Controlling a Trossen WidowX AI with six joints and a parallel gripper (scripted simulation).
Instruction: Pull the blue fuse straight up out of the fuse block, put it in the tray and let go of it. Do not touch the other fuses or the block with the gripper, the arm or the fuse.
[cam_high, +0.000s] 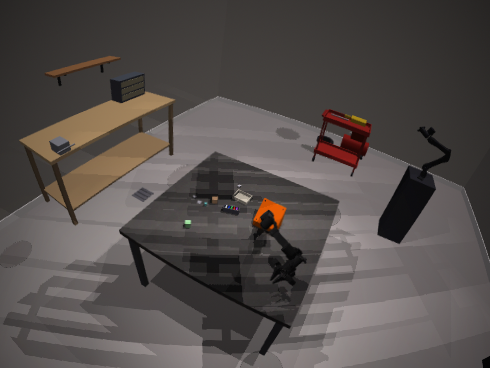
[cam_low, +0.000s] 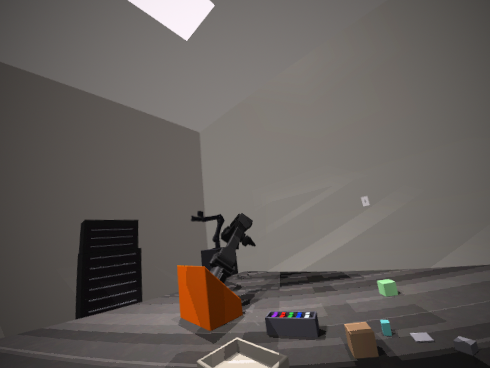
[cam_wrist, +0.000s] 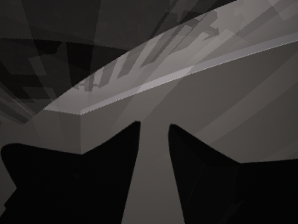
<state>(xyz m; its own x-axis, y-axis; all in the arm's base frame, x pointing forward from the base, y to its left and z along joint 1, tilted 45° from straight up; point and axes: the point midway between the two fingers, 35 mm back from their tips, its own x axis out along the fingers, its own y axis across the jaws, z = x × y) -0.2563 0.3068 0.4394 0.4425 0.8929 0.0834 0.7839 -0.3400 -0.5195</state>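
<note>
My gripper tip is now 55 cm short of the blue fuse, 54 cm to the left of it and 16 cm above it. From my gripper tip the other things lie so: white tray 53 cm ahead, 73 cm to the right, 18 cm below.
</note>
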